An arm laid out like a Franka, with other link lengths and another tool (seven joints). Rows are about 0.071 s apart.
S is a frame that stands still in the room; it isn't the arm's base.
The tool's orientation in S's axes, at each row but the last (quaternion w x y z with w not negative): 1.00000 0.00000 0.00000 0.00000; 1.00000 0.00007 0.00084 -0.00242; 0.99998 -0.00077 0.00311 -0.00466; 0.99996 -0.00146 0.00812 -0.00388; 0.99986 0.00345 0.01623 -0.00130; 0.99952 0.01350 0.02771 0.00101; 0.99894 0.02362 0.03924 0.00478
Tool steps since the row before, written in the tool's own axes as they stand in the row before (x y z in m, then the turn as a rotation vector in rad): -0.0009 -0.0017 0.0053 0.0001 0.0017 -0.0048; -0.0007 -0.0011 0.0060 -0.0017 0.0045 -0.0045; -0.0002 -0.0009 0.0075 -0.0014 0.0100 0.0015; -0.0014 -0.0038 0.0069 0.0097 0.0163 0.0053; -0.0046 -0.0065 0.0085 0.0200 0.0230 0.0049; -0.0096 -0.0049 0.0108 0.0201 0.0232 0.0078; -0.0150 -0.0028 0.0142 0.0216 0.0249 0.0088
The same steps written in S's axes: -0.0009 -0.0017 0.0053 0.0001 0.0017 -0.0048; -0.0007 -0.0011 0.0060 -0.0017 0.0045 -0.0045; -0.0002 -0.0009 0.0075 -0.0013 0.0100 0.0015; -0.0013 -0.0038 0.0069 0.0099 0.0162 0.0051; -0.0043 -0.0065 0.0086 0.0202 0.0229 0.0044; -0.0090 -0.0052 0.0112 0.0205 0.0230 0.0073; -0.0138 -0.0036 0.0152 0.0220 0.0247 0.0083
